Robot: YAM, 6 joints.
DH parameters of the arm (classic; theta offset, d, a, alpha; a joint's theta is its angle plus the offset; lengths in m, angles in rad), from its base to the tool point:
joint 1: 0 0.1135 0.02 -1.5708
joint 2: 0 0 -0.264 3.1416
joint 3: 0.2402 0 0.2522 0
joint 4: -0.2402 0 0.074 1.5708
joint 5: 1.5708 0 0 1.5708
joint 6: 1.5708 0.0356 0 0
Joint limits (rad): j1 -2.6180..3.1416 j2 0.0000..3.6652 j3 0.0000..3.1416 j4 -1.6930..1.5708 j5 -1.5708..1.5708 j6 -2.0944..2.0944
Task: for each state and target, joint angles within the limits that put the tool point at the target. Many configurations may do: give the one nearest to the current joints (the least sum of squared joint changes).
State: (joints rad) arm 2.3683 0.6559 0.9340 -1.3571 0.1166 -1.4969
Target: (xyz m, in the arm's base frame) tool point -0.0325 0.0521 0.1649
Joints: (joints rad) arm 2.2327 0.7128 0.4219 -1.3817 0.1804 -1.4969
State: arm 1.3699 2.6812 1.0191 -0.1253 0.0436 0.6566
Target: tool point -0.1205 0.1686 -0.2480
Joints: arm 2.1765 3.1814 1.2314 -0.0112 -0.0868 0.6566
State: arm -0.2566 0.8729 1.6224 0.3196 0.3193 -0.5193
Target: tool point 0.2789 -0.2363 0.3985
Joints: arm -0.6702 1.5187 1.3393 0.2355 0.3424 -0.5193
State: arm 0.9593 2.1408 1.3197 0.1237 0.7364 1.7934
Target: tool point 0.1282 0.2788 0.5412
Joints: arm 1.2170 1.4725 1.7196 0.2376 0.7268 1.7934
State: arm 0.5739 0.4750 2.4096 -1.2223 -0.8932 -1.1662
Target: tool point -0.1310 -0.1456 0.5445
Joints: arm 0.9733 0.6180 2.3032 -1.2472 -0.8348 -1.1662
